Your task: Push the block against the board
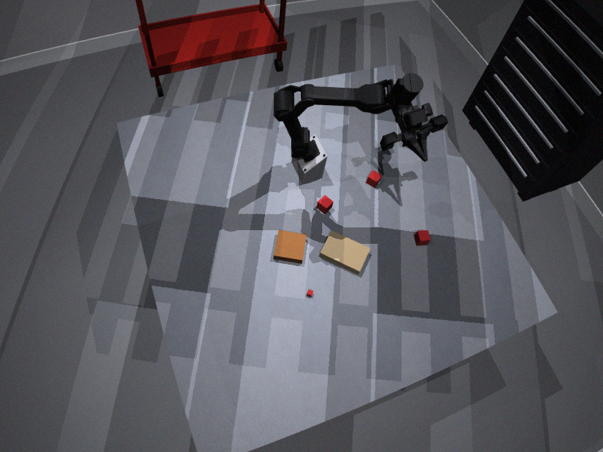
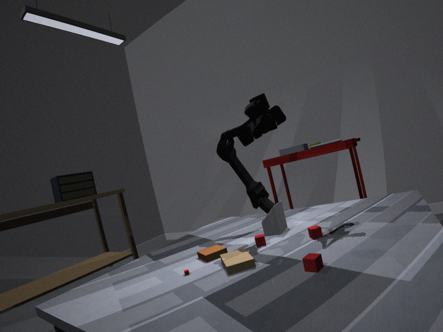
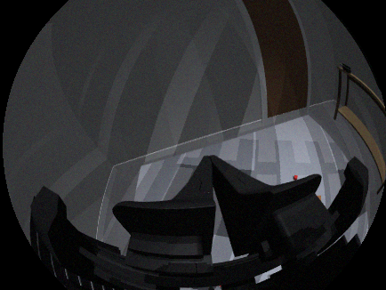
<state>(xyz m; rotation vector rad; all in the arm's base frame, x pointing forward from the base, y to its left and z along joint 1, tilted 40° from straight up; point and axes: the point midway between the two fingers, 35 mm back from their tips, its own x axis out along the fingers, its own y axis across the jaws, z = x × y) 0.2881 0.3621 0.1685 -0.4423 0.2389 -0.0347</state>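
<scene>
Now: the square block 420 mm below my gripper tip, 340 mm to the right of it and 40 mm behind it. From my gripper tip the other things lie so: tiny red cube (430 mm below, 330 mm to the right, 130 mm ahead); then tan board (420 mm below, 170 mm to the right, 30 mm ahead).
</scene>
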